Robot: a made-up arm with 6 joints.
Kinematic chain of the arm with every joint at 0, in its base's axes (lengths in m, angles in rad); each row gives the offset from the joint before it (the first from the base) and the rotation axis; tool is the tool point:
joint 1: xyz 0 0 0.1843 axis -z
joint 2: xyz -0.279 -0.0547 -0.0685 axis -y
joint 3: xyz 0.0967 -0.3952 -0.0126 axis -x
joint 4: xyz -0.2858 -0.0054 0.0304 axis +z
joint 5: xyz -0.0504 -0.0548 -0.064 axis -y
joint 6: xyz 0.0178 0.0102 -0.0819 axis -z
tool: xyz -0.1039 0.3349 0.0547
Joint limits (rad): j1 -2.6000..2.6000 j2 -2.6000..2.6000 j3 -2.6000..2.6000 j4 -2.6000..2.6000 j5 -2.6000..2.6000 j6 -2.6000..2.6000
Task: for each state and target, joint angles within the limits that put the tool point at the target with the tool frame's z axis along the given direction. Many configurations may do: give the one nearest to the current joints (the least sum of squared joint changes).
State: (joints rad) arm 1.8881 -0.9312 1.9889 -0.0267 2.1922 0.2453
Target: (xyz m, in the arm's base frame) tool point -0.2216 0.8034 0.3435 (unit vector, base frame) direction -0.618 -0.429 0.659
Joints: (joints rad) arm 2.3543 -1.2270 2.6000 0.7676 2.6000 -0.3455
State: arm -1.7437 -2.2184 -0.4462 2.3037 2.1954 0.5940
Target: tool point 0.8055 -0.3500 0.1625 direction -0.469 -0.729 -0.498
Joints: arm -1.7731 -1.4834 -1.0430 2.6000 2.5994 1.0910
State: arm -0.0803 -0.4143 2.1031 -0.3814 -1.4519 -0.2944
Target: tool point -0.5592 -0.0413 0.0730 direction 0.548 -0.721 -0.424
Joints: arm 0.4748 -1.0402 1.7821 -0.4716 -2.0769 -0.5372
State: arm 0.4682 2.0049 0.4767 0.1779 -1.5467 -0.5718
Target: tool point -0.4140 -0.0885 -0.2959 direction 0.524 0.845 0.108
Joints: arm 1.3288 2.4582 0.3221 0.7471 -0.9742 -0.6018
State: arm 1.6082 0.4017 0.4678 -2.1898 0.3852 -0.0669
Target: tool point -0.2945 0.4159 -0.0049 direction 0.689 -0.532 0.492
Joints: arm 2.1657 -0.0724 1.2165 -1.4560 -0.1644 0.2476
